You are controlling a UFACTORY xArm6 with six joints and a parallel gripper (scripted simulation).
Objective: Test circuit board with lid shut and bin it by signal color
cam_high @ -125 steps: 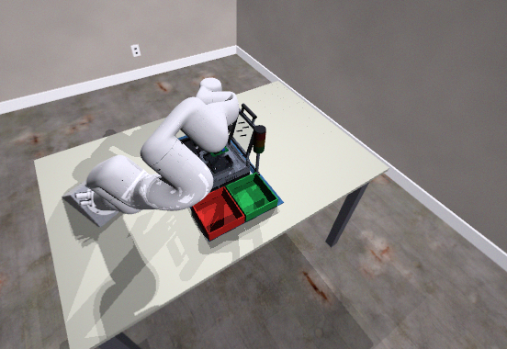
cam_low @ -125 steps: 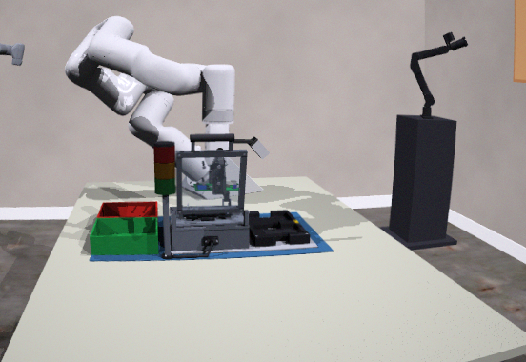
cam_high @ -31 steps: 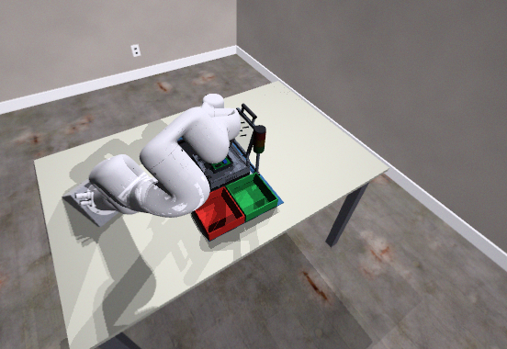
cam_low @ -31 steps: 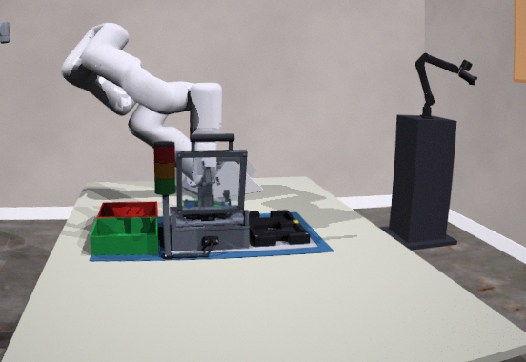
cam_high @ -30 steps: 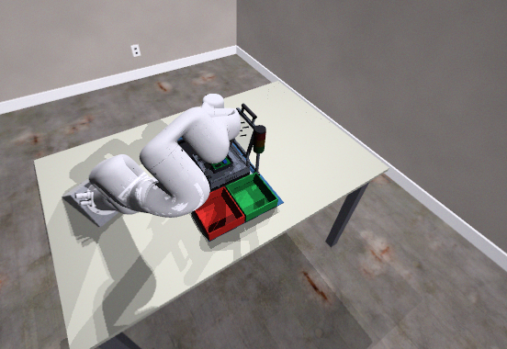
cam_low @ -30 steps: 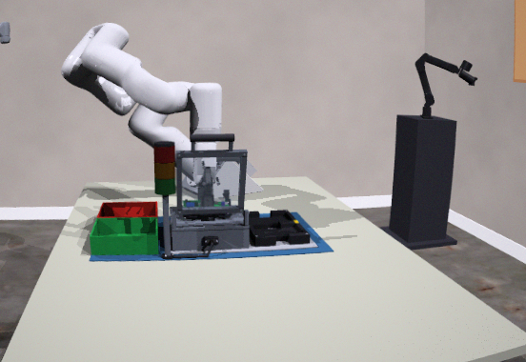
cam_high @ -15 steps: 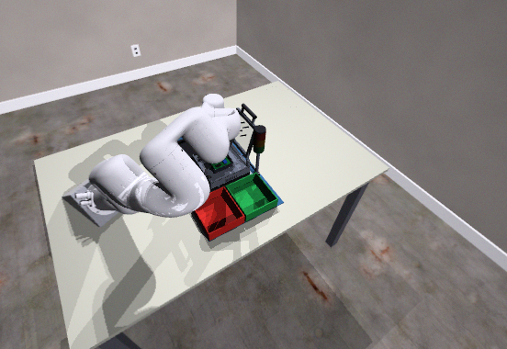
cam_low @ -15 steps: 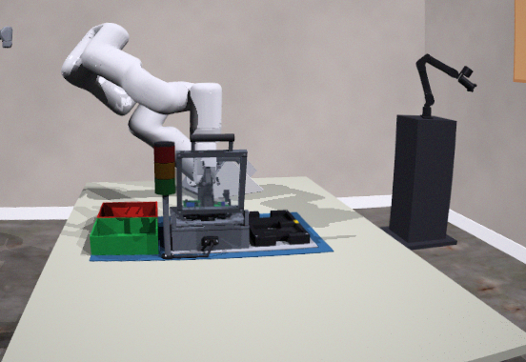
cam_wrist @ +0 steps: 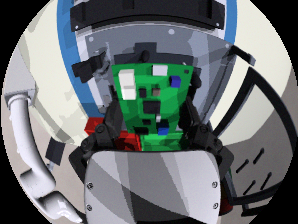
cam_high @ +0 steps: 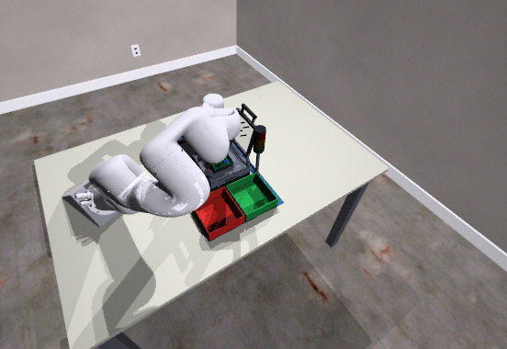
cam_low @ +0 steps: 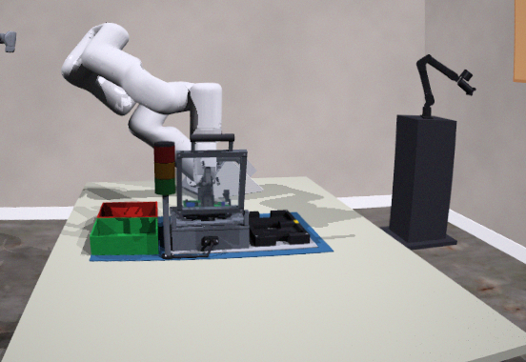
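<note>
My hand is right at the green circuit board. The rest, counted from my hand: tester plate 10 mm ahead, 10 mm to the left, 20 mm below; then green bin 50 mm ahead, 200 mm to the right, 80 mm below; then clear lid 130 mm ahead, 90 mm above.
</note>
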